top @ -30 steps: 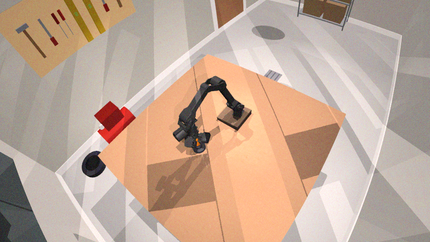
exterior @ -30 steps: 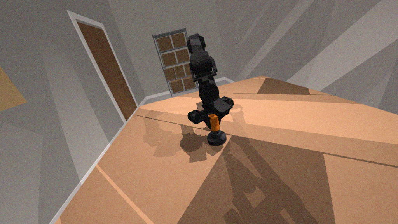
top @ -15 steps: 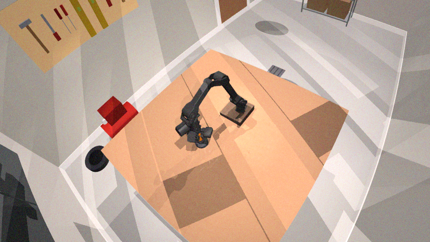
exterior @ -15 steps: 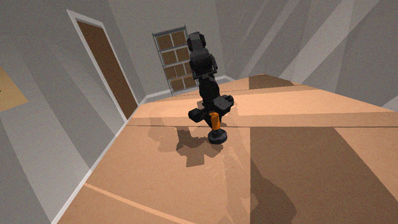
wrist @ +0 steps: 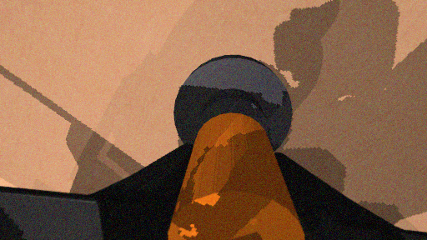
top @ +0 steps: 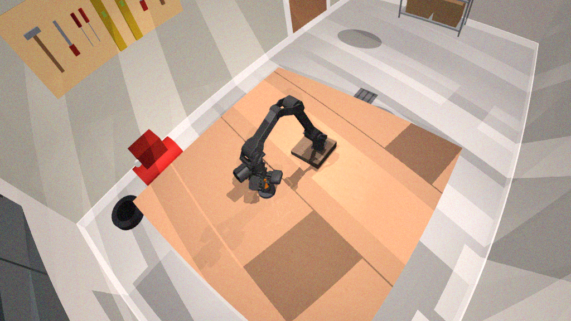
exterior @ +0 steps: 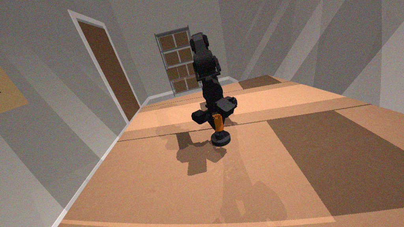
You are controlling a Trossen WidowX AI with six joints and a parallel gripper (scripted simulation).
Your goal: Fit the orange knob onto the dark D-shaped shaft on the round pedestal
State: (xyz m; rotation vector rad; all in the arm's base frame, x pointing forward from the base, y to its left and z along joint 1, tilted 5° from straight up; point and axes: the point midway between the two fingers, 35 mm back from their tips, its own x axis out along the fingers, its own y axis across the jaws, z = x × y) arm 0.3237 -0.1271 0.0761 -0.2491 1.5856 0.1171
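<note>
My gripper tip is 20 mm below the orange knob. Also, from my gripper tip: dark round pedestal (40 mm below).
</note>
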